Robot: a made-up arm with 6 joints. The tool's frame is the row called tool.
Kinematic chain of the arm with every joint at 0, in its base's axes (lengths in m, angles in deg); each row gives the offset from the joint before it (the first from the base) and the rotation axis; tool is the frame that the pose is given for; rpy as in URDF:
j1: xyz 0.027 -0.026 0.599 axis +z
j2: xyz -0.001 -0.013 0.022 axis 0 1 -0.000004
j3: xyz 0.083 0 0.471 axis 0 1 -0.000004
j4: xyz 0.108 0.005 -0.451 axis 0 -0.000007 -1
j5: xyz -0.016 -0.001 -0.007 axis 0 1 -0.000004
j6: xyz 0.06 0.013 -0.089 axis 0 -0.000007 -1
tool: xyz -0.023 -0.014 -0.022 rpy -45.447 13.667 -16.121
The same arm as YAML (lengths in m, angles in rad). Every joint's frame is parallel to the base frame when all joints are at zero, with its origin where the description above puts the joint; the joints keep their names.
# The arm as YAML. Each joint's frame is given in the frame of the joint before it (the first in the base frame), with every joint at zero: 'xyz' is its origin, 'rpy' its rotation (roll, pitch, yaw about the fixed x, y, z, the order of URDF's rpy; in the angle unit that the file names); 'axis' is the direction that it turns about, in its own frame. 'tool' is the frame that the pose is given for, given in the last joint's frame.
units:
  length: m
  angle: rad
joints:
  - name: j1
    type: revolute
    origin:
      xyz: [0.027, -0.026, 0.599]
      rpy: [0.0, 0.0, 0.0]
    axis: [0.0, 0.0, 1.0]
  - name: j2
    type: revolute
    origin:
      xyz: [-0.001, -0.013, 0.022]
      rpy: [0.0, 0.0, 0.0]
    axis: [0.0, 1.0, 0.0]
  - name: j3
    type: revolute
    origin:
      xyz: [0.083, 0.0, 0.471]
      rpy: [0.0, 0.0, 0.0]
    axis: [0.0, 1.0, 0.0]
  - name: j4
    type: revolute
    origin:
      xyz: [0.108, 0.005, -0.451]
      rpy: [0.0, 0.0, 0.0]
    axis: [0.0, 0.0, -1.0]
  - name: j5
    type: revolute
    origin:
      xyz: [-0.016, -0.001, -0.007]
      rpy: [0.0, 0.0, 0.0]
    axis: [0.0, 1.0, 0.0]
  - name: j6
    type: revolute
    origin:
      xyz: [0.06, 0.013, -0.089]
      rpy: [0.0, 0.0, 0.0]
    axis: [0.0, 0.0, -1.0]
tool:
  origin:
    xyz: [-0.023, -0.014, -0.022]
    rpy: [-0.7932, 0.2385, -0.2814]

